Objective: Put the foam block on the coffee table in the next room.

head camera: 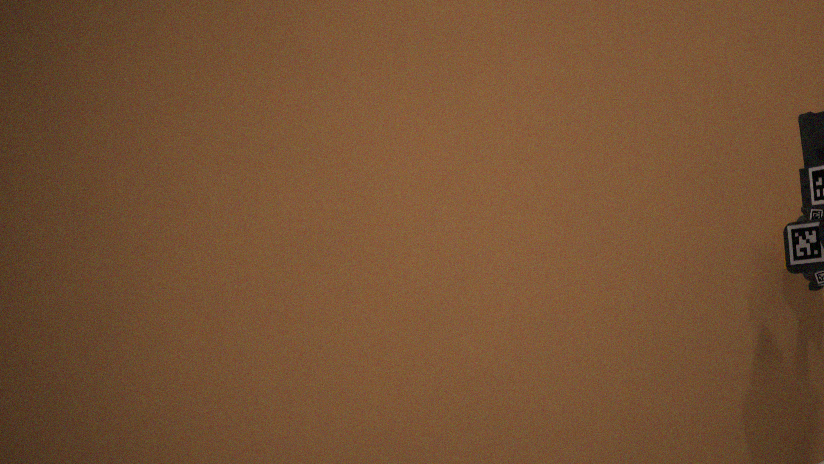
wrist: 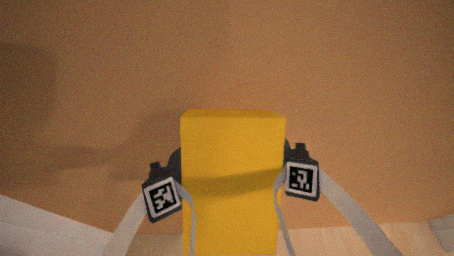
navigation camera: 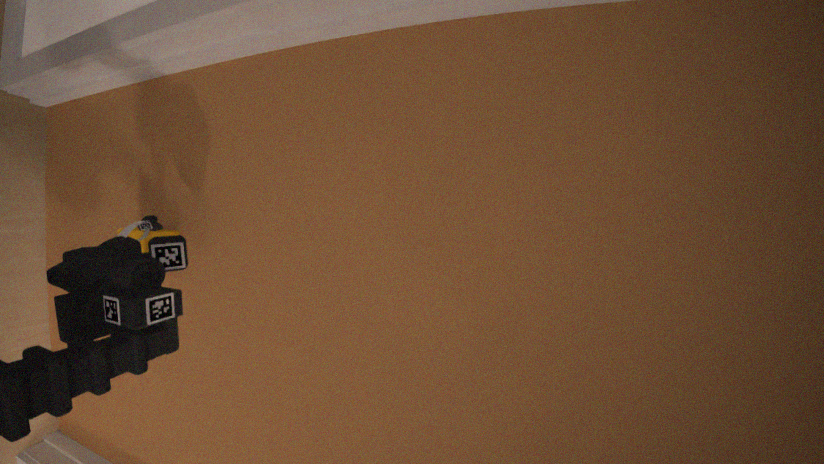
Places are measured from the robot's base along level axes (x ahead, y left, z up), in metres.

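Pixels of known places: gripper, fingertip midpoint: [wrist: 228, 157].
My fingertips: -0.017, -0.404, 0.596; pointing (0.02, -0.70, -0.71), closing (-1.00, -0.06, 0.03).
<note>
Behind a point stands the place of what it marks, as x, y, z.
The yellow foam block [wrist: 232, 150] {-0.020, -0.384, 0.647} [navigation camera: 136, 234] {0.006, -0.355, 0.620} is held between the two fingers of my gripper [wrist: 228, 157] {-0.017, -0.404, 0.596} [navigation camera: 159, 238] {-0.017, -0.404, 0.596} [head camera: 811, 263] {-0.017, -0.404, 0.596}. In the wrist view the block stands lengthwise at the lower middle, with a fingertip pressed against each side and a shadow band across its face. In the navigation view the gripper is at the left, and the wrist hides part of the block. In the head view part of the gripper shows at the right edge, with a thin yellow sliver beside it. The coffee table cannot be made out in these views.
A broad plain brown surface [head camera: 403, 230] {-0.030, -0.430, 1.178} [navigation camera: 461, 230] {0.035, -0.432, 1.212} [wrist: 350, 75] {-0.101, -0.428, 0.657} fills much of each view. A whitish border [navigation camera: 259, 34] {0.359, -0.407, 0.864} runs along the navigation view's top. A pale wooden surface [navigation camera: 20, 201] {0.068, -0.386, 0.000} [wrist: 350, 237] {-0.380, -0.388, 0.000} lies at its left and at the wrist view's bottom. White edging [navigation camera: 63, 452] {-0.653, -0.377, 0.125} shows at the lower left.
</note>
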